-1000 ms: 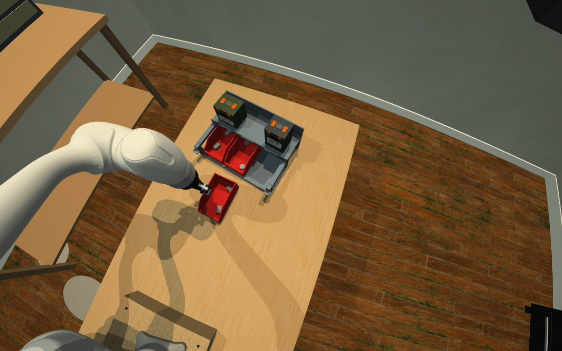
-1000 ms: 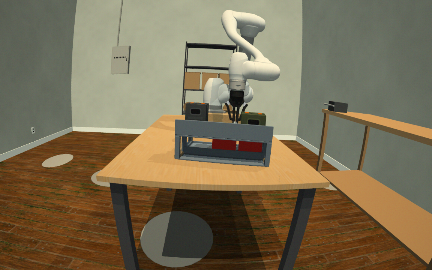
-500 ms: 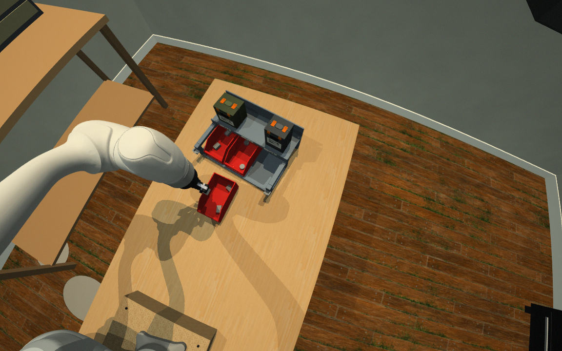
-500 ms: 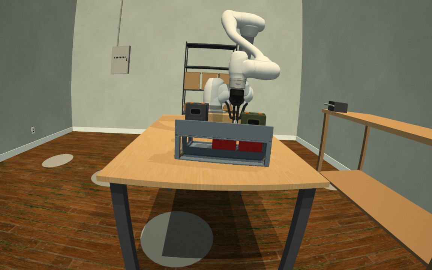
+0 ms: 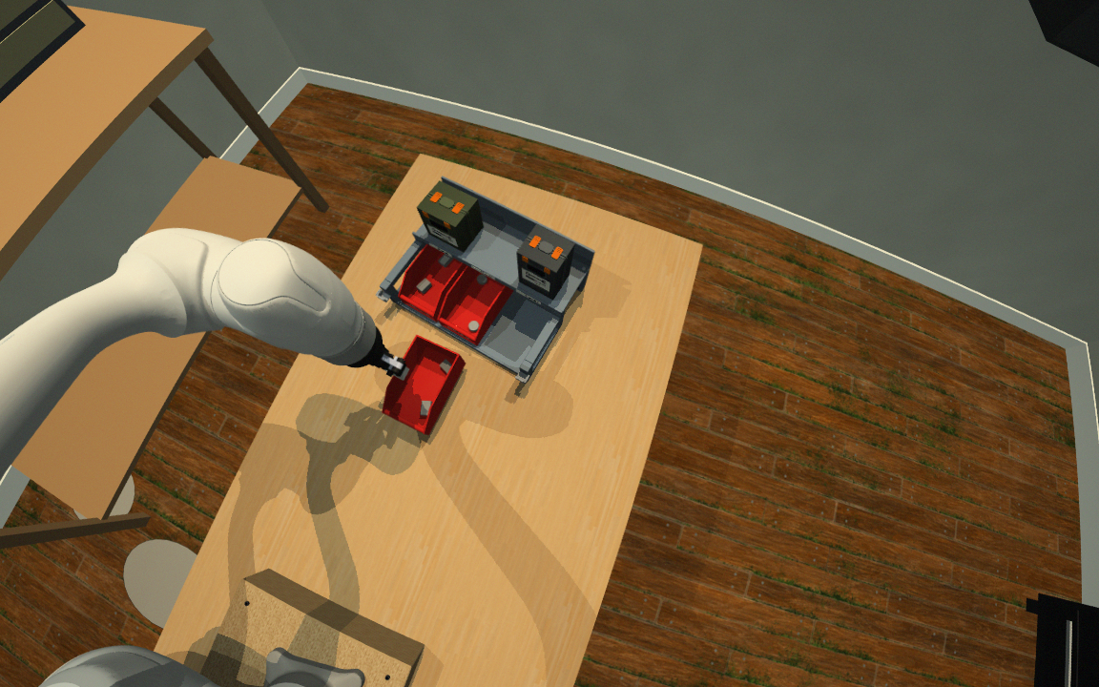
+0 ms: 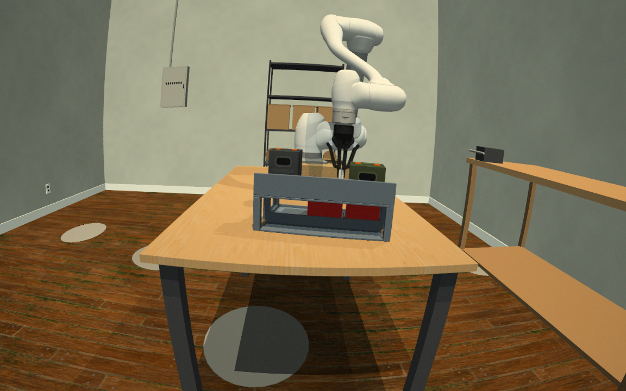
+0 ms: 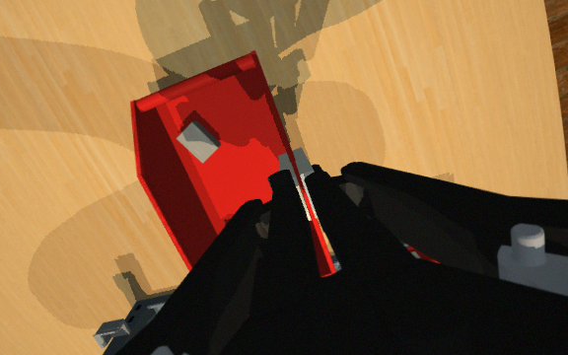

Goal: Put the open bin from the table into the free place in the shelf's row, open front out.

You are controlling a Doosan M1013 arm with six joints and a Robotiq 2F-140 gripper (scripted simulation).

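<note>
My gripper is now 110 mm short of the front lip, 90 mm above it and 80 mm to the left of it.
</note>
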